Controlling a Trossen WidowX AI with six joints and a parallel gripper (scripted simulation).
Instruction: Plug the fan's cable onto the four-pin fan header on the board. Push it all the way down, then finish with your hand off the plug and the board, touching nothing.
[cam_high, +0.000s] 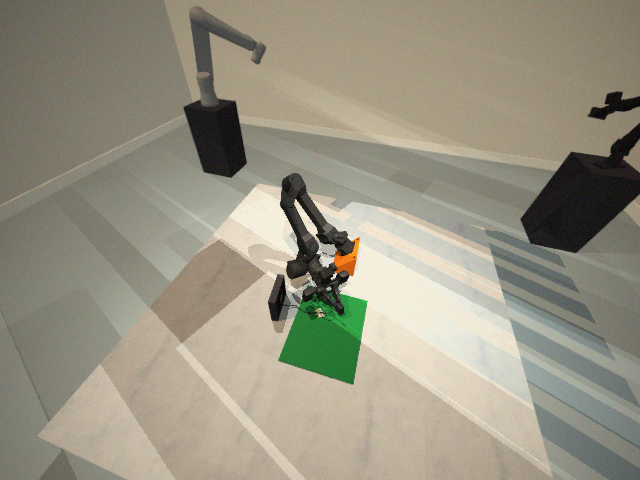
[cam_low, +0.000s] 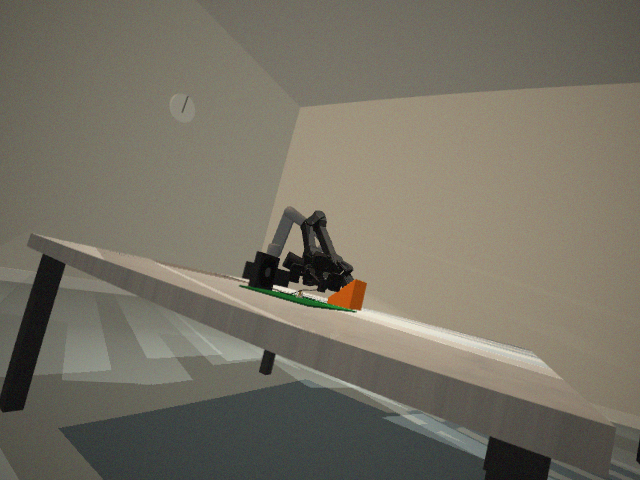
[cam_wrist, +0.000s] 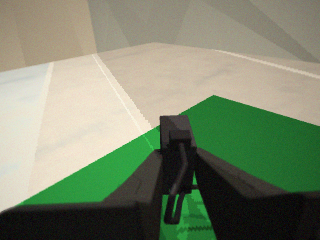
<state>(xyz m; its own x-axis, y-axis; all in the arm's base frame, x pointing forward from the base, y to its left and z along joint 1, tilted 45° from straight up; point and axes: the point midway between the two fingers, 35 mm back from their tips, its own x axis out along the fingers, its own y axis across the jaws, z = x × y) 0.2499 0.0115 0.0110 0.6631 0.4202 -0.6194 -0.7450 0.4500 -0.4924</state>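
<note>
Now: gripper tip 2 cm short of the four-pin header, 6 cm to the left of it and 6 cm above it. Also, from my gripper tip: green board (6 cm ahead, 2 cm to the right, 8 cm below); black fan (3 cm ahead, 21 cm to the right); black fan cable plug (1 cm ahead, 1 cm to the left, 1 cm below).
</note>
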